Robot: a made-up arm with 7 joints. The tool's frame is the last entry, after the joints.
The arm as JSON. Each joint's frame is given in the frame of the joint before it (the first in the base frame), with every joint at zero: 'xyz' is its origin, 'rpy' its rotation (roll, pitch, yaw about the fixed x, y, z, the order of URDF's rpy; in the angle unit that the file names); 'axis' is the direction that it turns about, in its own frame. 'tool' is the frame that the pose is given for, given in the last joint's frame.
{
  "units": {
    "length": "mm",
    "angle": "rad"
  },
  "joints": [
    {
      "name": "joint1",
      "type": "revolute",
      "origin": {
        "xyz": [
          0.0,
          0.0,
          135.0
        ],
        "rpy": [
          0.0,
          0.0,
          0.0
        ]
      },
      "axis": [
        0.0,
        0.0,
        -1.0
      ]
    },
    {
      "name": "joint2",
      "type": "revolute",
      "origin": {
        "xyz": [
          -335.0,
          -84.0,
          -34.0
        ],
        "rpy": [
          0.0,
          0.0,
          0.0
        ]
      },
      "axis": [
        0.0,
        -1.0,
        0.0
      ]
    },
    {
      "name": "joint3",
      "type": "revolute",
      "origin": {
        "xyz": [
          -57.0,
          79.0,
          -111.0
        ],
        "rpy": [
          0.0,
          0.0,
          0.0
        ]
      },
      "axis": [
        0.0,
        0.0,
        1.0
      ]
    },
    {
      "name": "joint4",
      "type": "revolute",
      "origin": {
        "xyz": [
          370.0,
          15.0,
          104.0
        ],
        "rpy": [
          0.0,
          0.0,
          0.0
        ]
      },
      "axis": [
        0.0,
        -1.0,
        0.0
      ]
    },
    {
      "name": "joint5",
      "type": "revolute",
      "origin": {
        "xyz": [
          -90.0,
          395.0,
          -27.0
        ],
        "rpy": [
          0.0,
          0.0,
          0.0
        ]
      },
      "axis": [
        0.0,
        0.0,
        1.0
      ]
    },
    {
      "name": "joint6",
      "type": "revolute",
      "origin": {
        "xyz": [
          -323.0,
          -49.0,
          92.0
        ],
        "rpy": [
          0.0,
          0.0,
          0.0
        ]
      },
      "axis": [
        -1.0,
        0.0,
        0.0
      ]
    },
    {
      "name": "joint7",
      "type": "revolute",
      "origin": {
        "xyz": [
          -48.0,
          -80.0,
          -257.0
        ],
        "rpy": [
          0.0,
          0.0,
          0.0
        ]
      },
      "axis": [
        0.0,
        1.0,
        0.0
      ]
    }
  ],
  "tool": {
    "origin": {
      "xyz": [
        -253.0,
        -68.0,
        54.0
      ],
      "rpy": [
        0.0,
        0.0,
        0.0
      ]
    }
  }
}
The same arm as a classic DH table. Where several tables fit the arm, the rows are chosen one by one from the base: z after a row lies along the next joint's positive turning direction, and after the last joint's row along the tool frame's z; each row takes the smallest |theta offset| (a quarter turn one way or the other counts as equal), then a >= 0, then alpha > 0; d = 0 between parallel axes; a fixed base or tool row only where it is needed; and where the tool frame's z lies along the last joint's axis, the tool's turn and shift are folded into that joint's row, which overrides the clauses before.
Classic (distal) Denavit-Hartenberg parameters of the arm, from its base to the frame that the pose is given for. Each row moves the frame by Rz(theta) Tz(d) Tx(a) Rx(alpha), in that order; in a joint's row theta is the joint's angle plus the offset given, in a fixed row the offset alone. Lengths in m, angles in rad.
base (fixed): a 0; alpha 3.1416; d 0; theta_offset 0
joint1: a -0.335; alpha -1.5708; d -0.101; theta_offset 0
joint2: a -0.057; alpha -1.5708; d 0.005; theta_offset 0
joint3: a 0.37; alpha 1.5708; d -0.007; theta_offset 0
joint4: a -0.09; alpha -1.5708; d -0.41; theta_offset 0
joint5: a 0.049; alpha 1.5708; d 0.065; theta_offset -1.5708
joint6: a 0.257; alpha 1.5708; d 0.371; theta_offset -1.5708
joint7: a 0.253; alpha -1.5708; d -0.148; theta_offset 1.5708
tool (fixed): a 0; alpha 0; d 0.054; theta_offset 3.1416

